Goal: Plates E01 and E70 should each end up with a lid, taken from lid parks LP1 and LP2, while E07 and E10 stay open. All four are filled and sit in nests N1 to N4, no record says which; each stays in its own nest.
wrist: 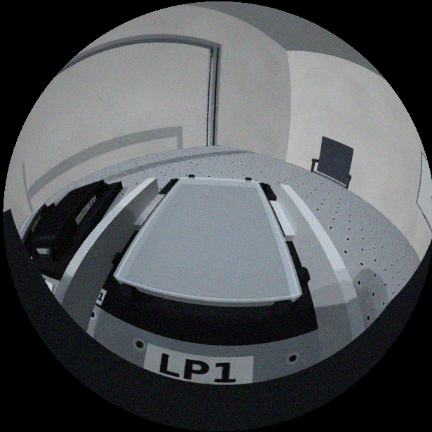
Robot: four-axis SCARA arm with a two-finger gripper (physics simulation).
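Observation:
A pale, translucent lid [205, 250] lies flat on the black lid park LP1 [210, 322], in the middle of the wrist view. My gripper [216, 189] is shut on this lid, with one finger along each long side and the dark pads against its edges near the far end. The lid still sits low, between the small black posts of the park. At the left, beyond my left finger, a dark plate [67, 220] sits in a black nest. It bears a small white label, too slanted to read for certain. LP2 cannot be made out.
The white LP1 label [198, 364] is on the surface in front of the park. A perforated table top [327, 212] runs behind and to the right. A dark blue chair [335, 159] stands beyond the table, in front of pale walls.

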